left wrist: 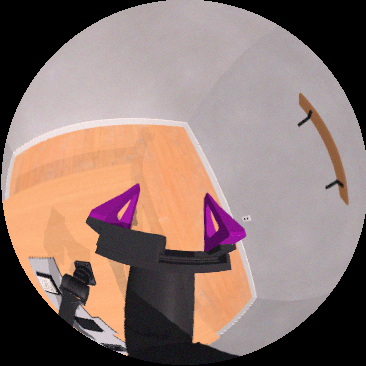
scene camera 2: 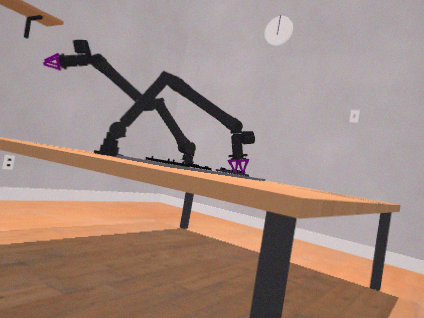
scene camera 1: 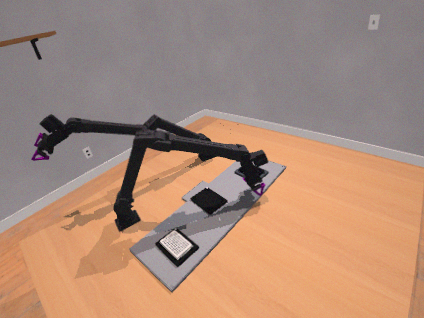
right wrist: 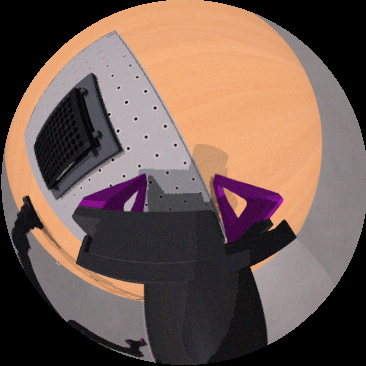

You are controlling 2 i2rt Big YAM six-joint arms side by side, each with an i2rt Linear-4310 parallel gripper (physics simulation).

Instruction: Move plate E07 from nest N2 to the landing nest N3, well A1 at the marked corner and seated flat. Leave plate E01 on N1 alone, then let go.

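A white plate (scene camera 1: 176, 243) (left wrist: 48, 283) sits on a black nest at the near end of the grey board. A black welled plate (right wrist: 62, 131) rests on a dark grey nest (right wrist: 107, 135) near another board corner in the right wrist view. The middle nest (scene camera 1: 209, 200) looks all black; whether it bears a plate is unclear. Plate and nest labels and the A1 mark cannot be read. My right gripper (scene camera 1: 254, 188) (scene camera 2: 239, 172) (right wrist: 180, 177) is open and empty, pointing down low by the board's long edge, beside the far nest. My left gripper (scene camera 1: 35, 150) (scene camera 2: 45, 62) (left wrist: 172, 190) is open and empty, high at the left.
The perforated grey board (scene camera 1: 165, 275) (right wrist: 145, 120) lies on the wooden table (scene camera 1: 340, 240) (scene camera 2: 280, 197). The two arms cross above it in the scene views. The left arm (right wrist: 37, 280) shows at the lower left of the right wrist view. A wall shelf (scene camera 1: 27, 38) (left wrist: 330, 145) is beyond.
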